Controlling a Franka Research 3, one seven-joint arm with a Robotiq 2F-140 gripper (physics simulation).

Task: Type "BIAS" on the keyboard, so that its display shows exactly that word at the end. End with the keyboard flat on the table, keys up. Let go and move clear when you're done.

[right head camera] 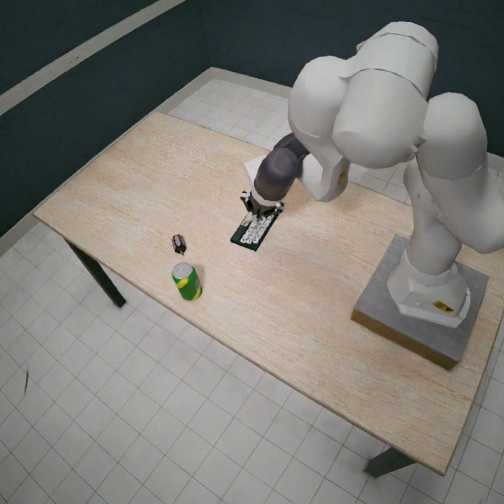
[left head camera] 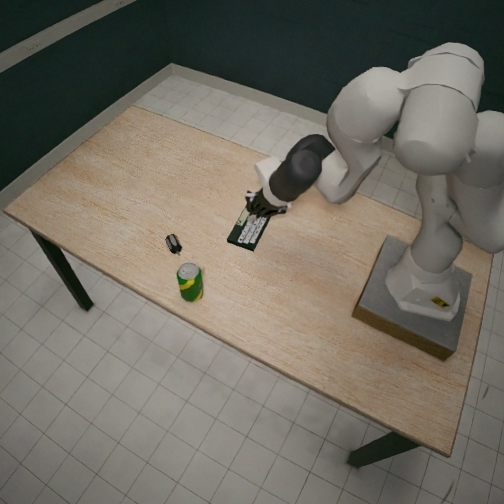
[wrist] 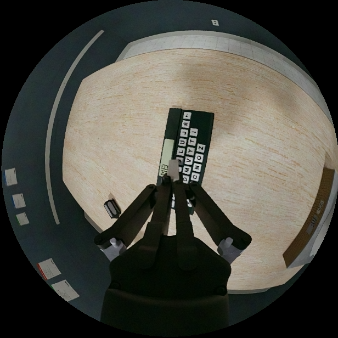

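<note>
The dark green keyboard point(left head camera: 234, 240) point(right head camera: 240, 242) point(wrist: 202, 125) lies flat on the table, its white letter keys up. Its pale display point(wrist: 167, 150) shows dark letters at the end near the fingers; they look like "MB", partly hidden by the gripper. My gripper point(left head camera: 255, 215) point(right head camera: 259, 216) point(wrist: 173, 166) is shut and empty, pointing down over the middle of the keyboard, with its tips at or just above the keys. I cannot tell whether they touch. In the wrist view the fingers hide the near keys; the arrow, R, J, U, L, I, T, Y, V, M, Z, O, N and C keys show.
A small black and grey mouse-like object point(left head camera: 173, 243) point(right head camera: 179, 244) point(wrist: 112, 208) lies on the table on the display side of the keyboard. A green and yellow can point(left head camera: 190, 285) point(right head camera: 187, 285) stands near the table's edge. The arm's grey base block point(left head camera: 375, 295) point(right head camera: 375, 295) is at the right.
</note>
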